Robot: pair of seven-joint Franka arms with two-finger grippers.
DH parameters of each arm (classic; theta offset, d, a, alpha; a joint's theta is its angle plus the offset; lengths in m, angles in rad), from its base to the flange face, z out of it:
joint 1: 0 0.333 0 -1.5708
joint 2: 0 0 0 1.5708
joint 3: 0 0.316 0.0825 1.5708
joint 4: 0 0 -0.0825 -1.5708
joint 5: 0 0.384 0 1.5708
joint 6: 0 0 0.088 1.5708
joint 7: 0 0.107 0 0
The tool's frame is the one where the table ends.
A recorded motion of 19 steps. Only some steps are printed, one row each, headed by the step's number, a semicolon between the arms.
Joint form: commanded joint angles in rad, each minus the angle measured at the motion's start. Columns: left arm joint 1, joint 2, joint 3, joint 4, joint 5, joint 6, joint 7; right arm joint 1, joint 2, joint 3, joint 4, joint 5, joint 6, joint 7.
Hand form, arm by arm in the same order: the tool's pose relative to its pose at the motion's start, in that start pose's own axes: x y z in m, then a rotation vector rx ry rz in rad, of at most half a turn. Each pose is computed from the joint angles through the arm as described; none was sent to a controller.
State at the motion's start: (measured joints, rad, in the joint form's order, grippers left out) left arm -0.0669 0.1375 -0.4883 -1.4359 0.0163 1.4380 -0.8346; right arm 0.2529 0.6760 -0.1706 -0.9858 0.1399 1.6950 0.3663
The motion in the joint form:
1: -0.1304 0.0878 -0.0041 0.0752 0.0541 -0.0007 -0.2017; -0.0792 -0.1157 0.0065 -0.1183 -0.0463 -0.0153 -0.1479
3: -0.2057 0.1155 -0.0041 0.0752 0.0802 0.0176 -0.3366; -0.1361 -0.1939 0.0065 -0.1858 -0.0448 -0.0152 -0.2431
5: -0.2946 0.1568 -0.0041 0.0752 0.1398 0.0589 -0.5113; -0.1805 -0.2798 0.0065 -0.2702 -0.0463 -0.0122 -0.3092
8: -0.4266 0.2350 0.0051 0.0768 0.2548 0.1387 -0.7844; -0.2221 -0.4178 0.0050 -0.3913 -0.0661 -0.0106 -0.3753
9: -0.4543 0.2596 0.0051 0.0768 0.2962 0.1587 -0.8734; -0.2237 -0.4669 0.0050 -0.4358 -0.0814 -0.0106 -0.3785
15: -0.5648 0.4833 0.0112 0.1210 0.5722 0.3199 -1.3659; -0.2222 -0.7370 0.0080 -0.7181 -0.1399 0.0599 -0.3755
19: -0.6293 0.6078 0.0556 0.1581 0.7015 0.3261 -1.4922; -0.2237 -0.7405 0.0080 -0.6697 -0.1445 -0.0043 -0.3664
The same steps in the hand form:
1: -0.0278 0.0582 0.0129 0.0234 0.0174 -0.0770; 0.0003 0.0697 -0.0289 -0.0330 -0.0083 -0.0673
3: -0.0529 0.0898 0.0282 0.0412 0.0338 -0.1395; -0.0031 0.1160 -0.0538 -0.0198 -0.0004 -0.0999
5: -0.0803 0.1271 0.0499 0.0547 0.0853 -0.2284; -0.0147 0.1545 -0.0745 -0.0097 0.0030 -0.1156
8: -0.1184 0.1811 0.0913 0.0503 0.1880 -0.3719; -0.0430 0.1961 -0.1095 -0.0090 0.0214 -0.1342
9: -0.1255 0.1935 0.1046 0.0465 0.2233 -0.4279; -0.0557 0.2026 -0.1195 -0.0163 0.0259 -0.1355
15: -0.1299 0.2649 0.2107 -0.0537 0.4108 -0.7370; -0.1281 0.2270 -0.1499 -0.0270 0.0812 -0.1385
19: -0.1236 0.2847 0.2805 -0.0307 0.5274 -0.7892; -0.1330 0.2284 -0.1692 -0.0316 0.0693 -0.1281

